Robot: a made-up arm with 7 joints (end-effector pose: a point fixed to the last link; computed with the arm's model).
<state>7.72 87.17 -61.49 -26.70 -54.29 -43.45 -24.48</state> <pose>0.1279 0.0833 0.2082 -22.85 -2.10 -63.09</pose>
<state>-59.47 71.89 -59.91 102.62 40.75 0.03 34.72</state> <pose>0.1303 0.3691 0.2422 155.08 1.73 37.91</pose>
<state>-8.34 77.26 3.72 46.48 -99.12 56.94 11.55</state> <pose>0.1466 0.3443 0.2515 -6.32 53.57 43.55</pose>
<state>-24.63 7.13 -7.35 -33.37 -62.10 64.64 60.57</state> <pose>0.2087 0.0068 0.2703 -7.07 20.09 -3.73</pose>
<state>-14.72 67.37 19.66 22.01 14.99 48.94 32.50</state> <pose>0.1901 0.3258 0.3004 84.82 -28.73 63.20</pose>
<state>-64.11 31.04 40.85 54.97 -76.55 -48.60 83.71</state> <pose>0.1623 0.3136 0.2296 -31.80 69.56 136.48</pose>
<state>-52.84 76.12 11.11 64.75 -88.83 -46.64 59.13</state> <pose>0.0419 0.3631 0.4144 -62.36 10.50 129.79</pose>
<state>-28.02 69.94 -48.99 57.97 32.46 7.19 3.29</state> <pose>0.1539 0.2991 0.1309 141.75 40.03 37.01</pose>
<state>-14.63 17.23 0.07 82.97 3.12 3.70 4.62</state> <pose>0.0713 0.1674 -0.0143 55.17 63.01 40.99</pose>
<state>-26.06 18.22 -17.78 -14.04 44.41 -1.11 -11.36</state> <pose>0.2057 -0.0314 0.2430 73.59 -12.89 -49.76</pose>
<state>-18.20 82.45 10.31 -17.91 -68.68 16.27 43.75</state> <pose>0.2134 0.1346 0.4276 17.89 -26.31 20.73</pose>
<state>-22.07 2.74 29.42 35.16 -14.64 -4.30 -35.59</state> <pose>0.2031 0.1781 0.1130 -22.22 -3.60 -4.73</pose>
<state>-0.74 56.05 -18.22 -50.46 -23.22 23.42 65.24</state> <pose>0.1573 0.0258 0.2841 29.52 -25.96 11.30</pose>
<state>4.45 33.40 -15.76 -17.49 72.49 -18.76 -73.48</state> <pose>0.1171 0.0216 0.1186 16.15 78.02 -119.71</pose>
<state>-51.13 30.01 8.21 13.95 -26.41 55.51 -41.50</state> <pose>0.3031 0.1408 0.2756 -17.30 5.02 -41.36</pose>
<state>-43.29 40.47 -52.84 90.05 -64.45 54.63 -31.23</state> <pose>0.1502 0.2712 0.0859 -27.32 86.11 -2.65</pose>
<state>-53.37 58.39 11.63 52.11 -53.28 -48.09 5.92</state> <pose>0.1488 0.2950 0.4033 -48.25 -61.64 82.27</pose>
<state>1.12 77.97 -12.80 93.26 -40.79 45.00 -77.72</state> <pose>-0.0386 0.3963 0.2781 -9.71 72.99 39.56</pose>
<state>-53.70 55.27 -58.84 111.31 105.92 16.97 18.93</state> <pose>0.0887 0.3713 0.2062 -136.02 26.72 59.77</pose>
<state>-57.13 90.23 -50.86 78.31 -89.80 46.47 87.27</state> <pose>0.1129 0.3847 0.3506 52.04 -19.10 139.97</pose>
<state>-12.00 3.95 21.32 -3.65 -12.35 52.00 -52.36</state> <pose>0.2044 0.1477 0.1306 -40.42 8.93 -36.95</pose>
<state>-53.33 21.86 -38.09 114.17 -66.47 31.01 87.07</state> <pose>0.1717 0.2398 0.0758 92.70 -15.03 109.34</pose>
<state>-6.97 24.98 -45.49 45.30 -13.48 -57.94 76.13</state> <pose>0.1219 0.0500 0.1095 14.34 -18.87 33.74</pose>
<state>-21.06 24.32 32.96 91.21 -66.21 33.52 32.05</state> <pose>0.0197 0.2236 -0.0035 85.56 67.82 168.00</pose>
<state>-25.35 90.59 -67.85 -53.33 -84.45 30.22 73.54</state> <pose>0.1185 0.0209 0.2030 52.05 45.64 13.13</pose>
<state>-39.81 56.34 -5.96 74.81 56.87 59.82 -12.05</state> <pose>0.1287 0.3619 0.1872 126.57 8.95 94.05</pose>
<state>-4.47 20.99 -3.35 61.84 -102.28 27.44 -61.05</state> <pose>0.0491 0.2218 0.0018 -93.67 10.74 8.51</pose>
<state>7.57 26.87 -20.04 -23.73 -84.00 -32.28 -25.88</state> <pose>0.1779 0.1592 0.2060 -69.36 -35.93 9.73</pose>
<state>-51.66 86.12 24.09 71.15 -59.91 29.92 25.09</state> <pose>0.0937 0.3956 0.3940 -15.77 6.66 78.98</pose>
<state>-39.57 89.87 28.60 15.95 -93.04 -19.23 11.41</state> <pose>0.0535 0.2635 0.5541 -75.80 -65.99 79.05</pose>
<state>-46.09 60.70 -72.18 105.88 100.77 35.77 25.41</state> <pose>0.1079 0.3815 0.2492 -120.11 19.81 44.50</pose>
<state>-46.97 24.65 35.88 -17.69 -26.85 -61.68 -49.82</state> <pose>0.0518 0.1701 0.3639 147.88 -32.62 -123.59</pose>
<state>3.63 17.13 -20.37 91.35 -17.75 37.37 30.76</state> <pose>-0.1179 0.1871 0.0056 148.82 30.63 124.16</pose>
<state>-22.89 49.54 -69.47 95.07 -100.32 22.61 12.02</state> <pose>0.0957 0.3507 0.1313 66.25 31.09 94.43</pose>
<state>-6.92 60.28 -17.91 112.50 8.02 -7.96 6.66</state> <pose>-0.0331 0.3605 0.1675 128.14 28.38 89.81</pose>
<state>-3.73 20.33 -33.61 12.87 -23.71 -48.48 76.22</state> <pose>0.1569 0.0540 0.1800 -13.55 -9.23 54.84</pose>
